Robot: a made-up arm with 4 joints.
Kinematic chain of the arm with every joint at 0, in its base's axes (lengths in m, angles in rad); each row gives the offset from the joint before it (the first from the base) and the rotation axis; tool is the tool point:
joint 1: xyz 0 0 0.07 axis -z
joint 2: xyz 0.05 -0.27 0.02 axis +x
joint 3: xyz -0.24 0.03 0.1 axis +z
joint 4: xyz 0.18 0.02 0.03 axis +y
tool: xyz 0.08 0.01 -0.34
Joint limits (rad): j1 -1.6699..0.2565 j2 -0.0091..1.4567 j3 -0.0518..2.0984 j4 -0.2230..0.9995
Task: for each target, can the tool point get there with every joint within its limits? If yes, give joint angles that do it. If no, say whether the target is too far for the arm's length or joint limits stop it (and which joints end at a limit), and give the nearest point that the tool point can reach.
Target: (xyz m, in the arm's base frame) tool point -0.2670 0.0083 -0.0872
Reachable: yes | joints -0.0538 0.1259 1.7602 0.0346
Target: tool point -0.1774 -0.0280 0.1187
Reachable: yes | joints 0.0114 1.1513 1.1119 0.4918
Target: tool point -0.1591 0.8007 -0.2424
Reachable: no: joint limits stop it (at a limit: joint 1, joint 4) | nearest point -0.2135 0.1728 -0.0368 | short by 0.663 m
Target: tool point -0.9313 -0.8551 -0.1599
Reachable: no: too far | nearest point -0.2835 -0.2603 -0.0966 | short by 0.882 m
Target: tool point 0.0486 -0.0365 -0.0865
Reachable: yes | joints -0.0526 0.1021 0.5545 -0.1102
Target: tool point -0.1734 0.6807 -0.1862
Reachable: no: joint limits stop it (at a limit: joint 1, joint 4) | nearest point -0.2149 0.1750 -0.0302 | short by 0.531 m
